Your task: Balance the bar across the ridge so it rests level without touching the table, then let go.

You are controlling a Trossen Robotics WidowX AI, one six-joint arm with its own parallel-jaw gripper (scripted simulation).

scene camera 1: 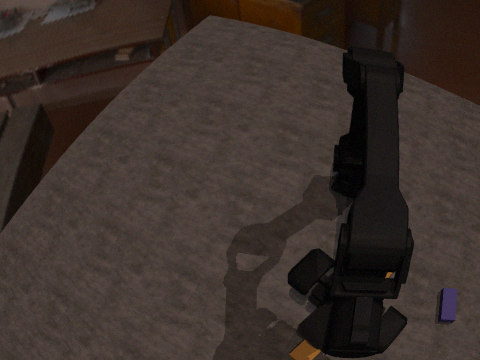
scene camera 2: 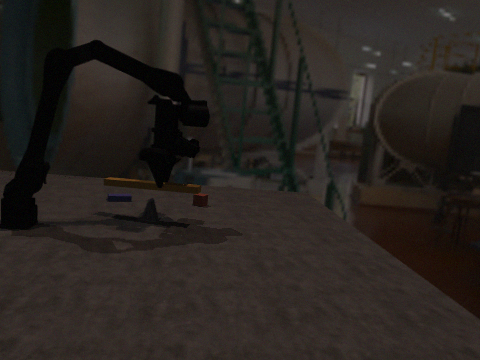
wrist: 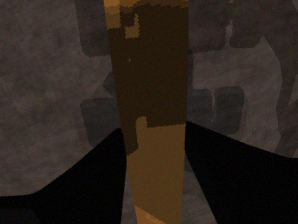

Observation:
My gripper [scene camera 1: 340, 319] carries an orange bar.
My gripper also shows in scene camera 2 [scene camera 2: 162, 186] and in the wrist view [wrist: 152, 131].

